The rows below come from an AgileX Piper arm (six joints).
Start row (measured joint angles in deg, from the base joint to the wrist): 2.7 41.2 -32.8 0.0 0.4 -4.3
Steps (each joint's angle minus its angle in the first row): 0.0 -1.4 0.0 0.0 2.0 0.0; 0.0 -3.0 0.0 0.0 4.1 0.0; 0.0 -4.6 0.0 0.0 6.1 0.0; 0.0 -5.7 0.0 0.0 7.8 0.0; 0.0 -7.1 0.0 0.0 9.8 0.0; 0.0 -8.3 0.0 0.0 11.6 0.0; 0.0 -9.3 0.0 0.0 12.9 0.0; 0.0 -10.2 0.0 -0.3 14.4 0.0; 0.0 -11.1 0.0 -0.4 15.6 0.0; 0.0 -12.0 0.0 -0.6 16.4 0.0; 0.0 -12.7 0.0 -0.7 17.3 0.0; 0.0 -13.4 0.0 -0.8 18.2 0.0; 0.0 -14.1 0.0 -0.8 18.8 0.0; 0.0 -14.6 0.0 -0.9 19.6 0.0; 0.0 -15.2 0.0 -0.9 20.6 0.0; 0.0 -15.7 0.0 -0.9 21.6 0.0; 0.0 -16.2 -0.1 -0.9 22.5 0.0
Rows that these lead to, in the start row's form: 2.7 39.8 -32.8 0.0 2.4 -4.3; 2.7 38.2 -32.8 0.0 4.5 -4.3; 2.7 36.6 -32.8 0.0 6.5 -4.3; 2.7 35.5 -32.8 0.0 8.2 -4.3; 2.7 34.1 -32.8 0.0 10.2 -4.3; 2.7 32.9 -32.8 0.0 12.0 -4.3; 2.7 31.9 -32.8 0.0 13.3 -4.3; 2.7 31.0 -32.8 -0.3 14.8 -4.3; 2.7 30.1 -32.8 -0.4 16.0 -4.3; 2.7 29.2 -32.8 -0.6 16.8 -4.3; 2.7 28.5 -32.8 -0.7 17.7 -4.3; 2.7 27.8 -32.8 -0.8 18.6 -4.3; 2.7 27.1 -32.8 -0.8 19.2 -4.3; 2.7 26.6 -32.8 -0.9 20.0 -4.3; 2.7 26.0 -32.8 -0.9 21.0 -4.3; 2.7 25.5 -32.8 -0.9 22.0 -4.3; 2.7 25.0 -32.9 -0.9 22.9 -4.3
